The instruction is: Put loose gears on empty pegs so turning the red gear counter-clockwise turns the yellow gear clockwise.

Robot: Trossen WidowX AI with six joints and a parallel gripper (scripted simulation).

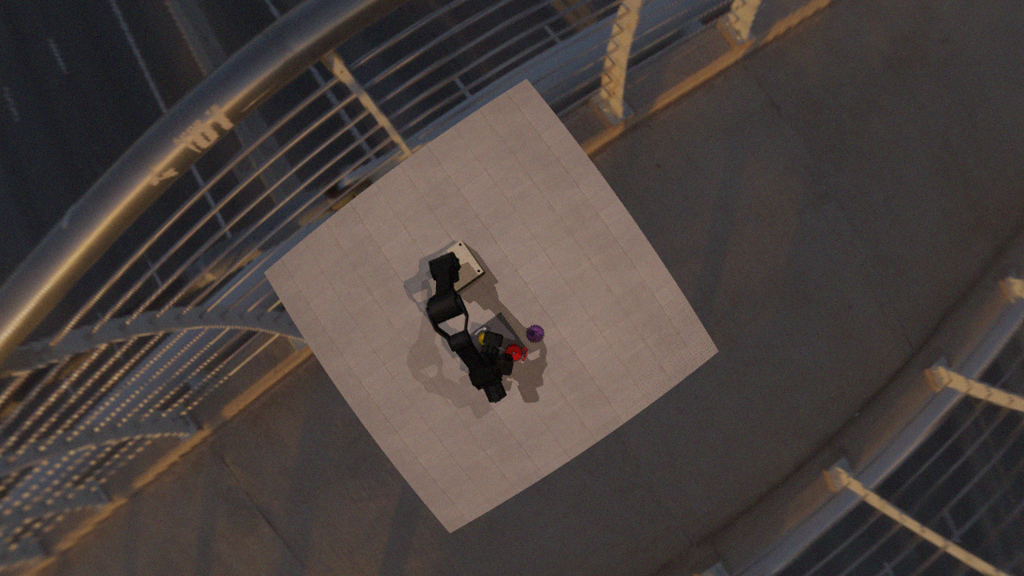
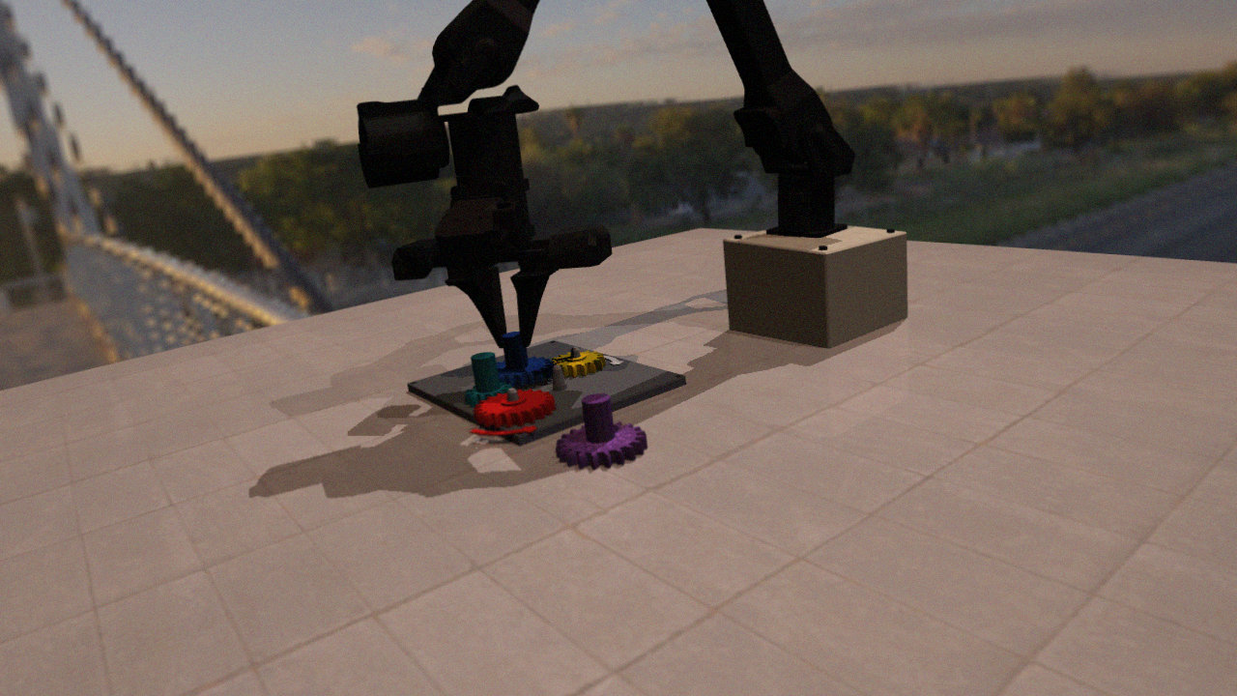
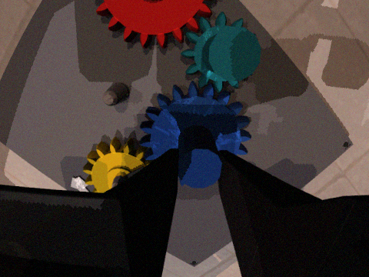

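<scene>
Right now my gripper tip is 10 mm above the blue gear. The rest, counted from my gripper tip: red gear 60 mm to the left, 60 mm ahead, 20 mm below; yellow gear 50 mm behind, 30 mm to the left, 20 mm below; teal gear 50 mm ahead, 20 mm below, 10 mm to the left.
</scene>
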